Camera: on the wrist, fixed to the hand. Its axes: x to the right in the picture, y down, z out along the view.
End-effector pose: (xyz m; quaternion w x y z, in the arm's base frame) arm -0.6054 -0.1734 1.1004 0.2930 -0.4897 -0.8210 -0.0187
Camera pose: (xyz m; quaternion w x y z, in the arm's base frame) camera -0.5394 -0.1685 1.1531 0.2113 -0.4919 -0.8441 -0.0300
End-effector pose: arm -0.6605 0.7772 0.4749 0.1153 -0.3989 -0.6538 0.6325
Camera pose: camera -0.6016 0.8303 0.4456 0.0595 -0.3506 -0.6963 0.6234
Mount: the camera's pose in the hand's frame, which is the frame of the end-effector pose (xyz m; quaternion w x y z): 0.0072 0.0428 -0.0726 0.9963 -0.0495 -0.0683 -0.0143
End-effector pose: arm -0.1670 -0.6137 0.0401 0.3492 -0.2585 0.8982 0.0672
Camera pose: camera -0.2364 -0.6019 0.0870 0.3974 -0.2831 0.8640 0.1241
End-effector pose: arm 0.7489 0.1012 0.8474 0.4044 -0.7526 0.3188 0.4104
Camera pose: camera 0.7436 0.0168 0.8506 0.3933 -0.7464 0.2589 0.4703
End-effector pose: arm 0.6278 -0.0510 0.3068 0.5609 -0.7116 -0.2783 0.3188
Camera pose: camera 0.6897 -0.0999 0.2762 0.5092 -0.7110 -0.3415 0.3444
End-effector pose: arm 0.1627 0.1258 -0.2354 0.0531 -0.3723 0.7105 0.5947
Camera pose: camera 0.1589 0.0589 -0.1838 0.0915 -0.3431 0.6695 0.6524
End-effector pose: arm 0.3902 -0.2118 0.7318 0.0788 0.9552 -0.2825 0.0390
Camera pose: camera 0.3707 -0.2385 0.8096 0.1071 0.9545 -0.2751 -0.0415
